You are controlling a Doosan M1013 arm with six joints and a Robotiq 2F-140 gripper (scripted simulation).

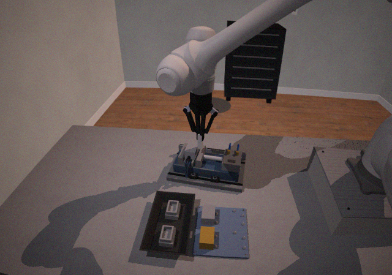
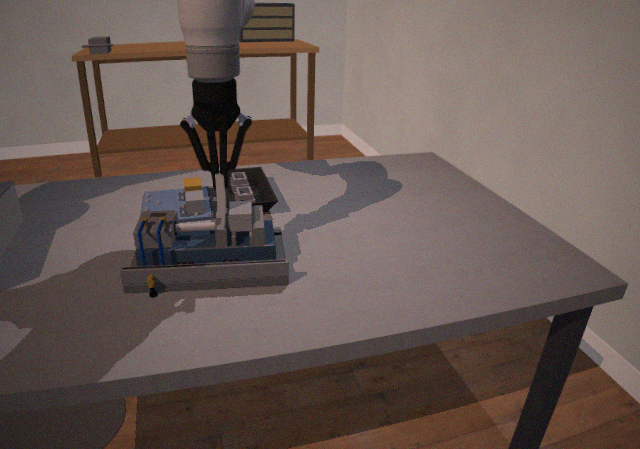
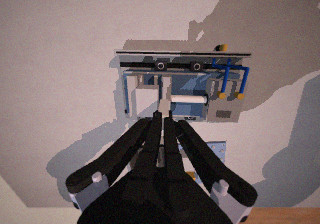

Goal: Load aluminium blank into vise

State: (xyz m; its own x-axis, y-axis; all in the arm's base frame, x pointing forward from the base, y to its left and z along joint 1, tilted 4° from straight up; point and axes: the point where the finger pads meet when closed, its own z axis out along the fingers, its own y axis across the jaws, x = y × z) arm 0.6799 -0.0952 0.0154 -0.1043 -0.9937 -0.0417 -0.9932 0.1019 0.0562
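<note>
My gripper is now 3 cm past the blue vise and 12 cm above it. From my hand the other things lie so: brass blank (6 cm behind, 33 cm to the left, 13 cm below); aluminium blank (6 cm behind, 24 cm to the left, 13 cm below); infeed plate (10 cm behind, 29 cm to the left, 15 cm below).
</note>
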